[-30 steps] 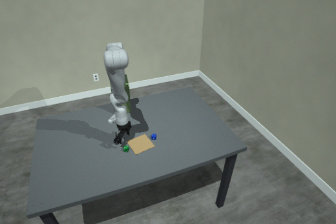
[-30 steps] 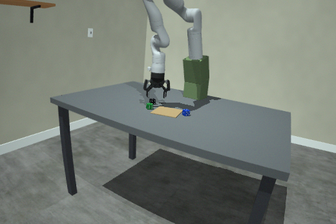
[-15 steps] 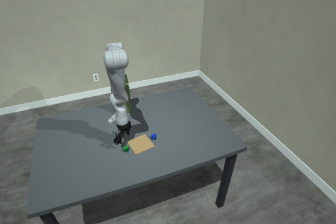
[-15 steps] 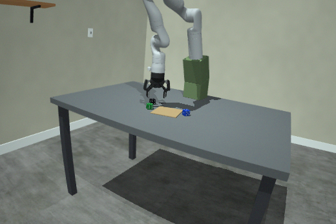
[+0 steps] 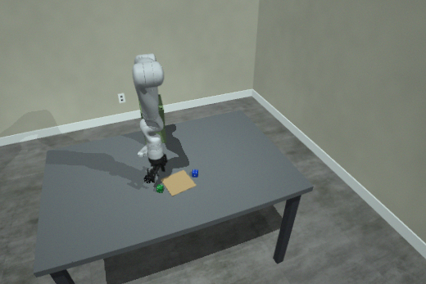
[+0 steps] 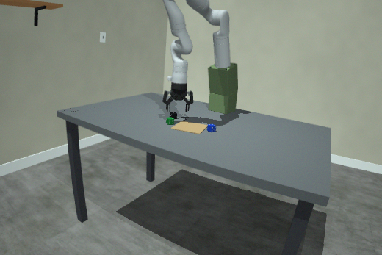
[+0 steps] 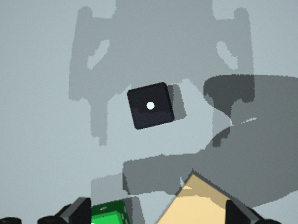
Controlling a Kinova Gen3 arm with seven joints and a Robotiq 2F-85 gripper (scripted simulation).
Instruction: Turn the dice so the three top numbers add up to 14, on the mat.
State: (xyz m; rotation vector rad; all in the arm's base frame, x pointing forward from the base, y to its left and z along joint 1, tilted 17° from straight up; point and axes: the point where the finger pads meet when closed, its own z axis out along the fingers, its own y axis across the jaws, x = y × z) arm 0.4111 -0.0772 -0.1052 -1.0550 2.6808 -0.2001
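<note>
The green die is 5 cm ahead of my hand, 4 cm below it and 1 cm to the right of it. From my hand the other things lie so: tan mat: 9 cm to the left, 6 cm below, 3 cm ahead; then black die: 5 cm to the right, 5 cm behind, 4 cm below; then blue die: 19 cm to the left, 4 cm below, 1 cm ahead.
</note>
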